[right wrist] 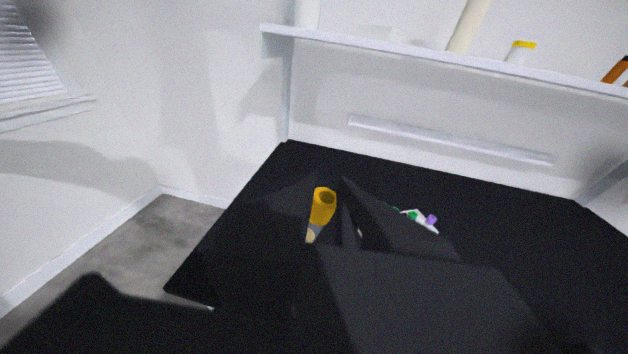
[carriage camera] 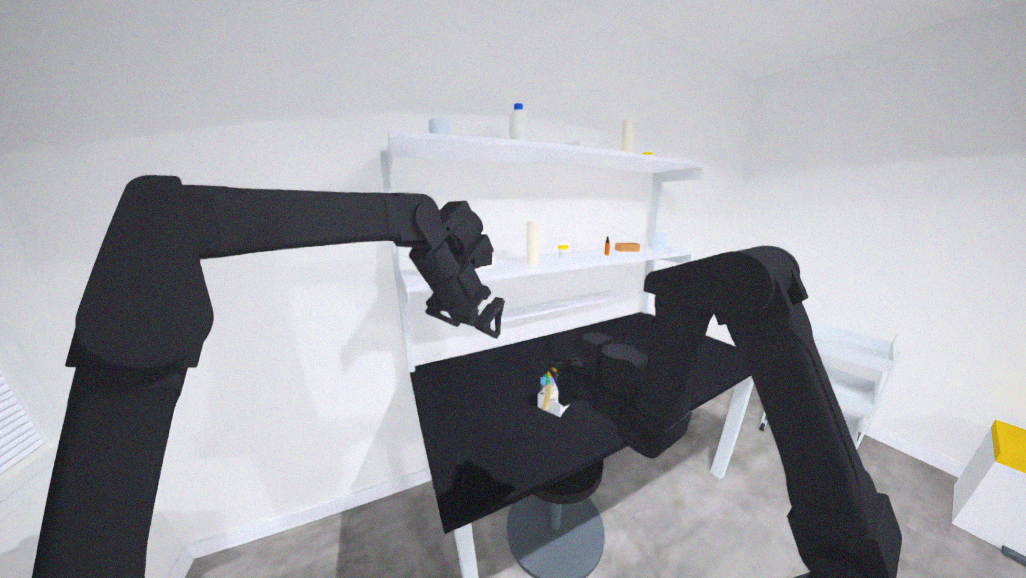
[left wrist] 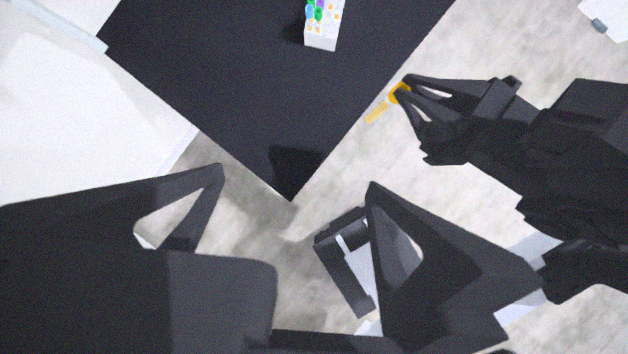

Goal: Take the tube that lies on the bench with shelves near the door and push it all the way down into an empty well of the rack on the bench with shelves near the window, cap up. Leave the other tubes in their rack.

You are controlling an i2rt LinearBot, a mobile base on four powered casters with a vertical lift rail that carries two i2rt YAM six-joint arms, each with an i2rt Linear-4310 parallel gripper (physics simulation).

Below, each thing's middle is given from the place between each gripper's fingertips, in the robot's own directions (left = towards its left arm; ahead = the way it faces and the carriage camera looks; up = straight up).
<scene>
My left hand is 20 mm short of the yellow tube [right wrist: 324,201], 150 mm to the left of it and 160 mm above it.
The yellow tube is 1 cm behind my right hand and 6 cm below it.
</scene>
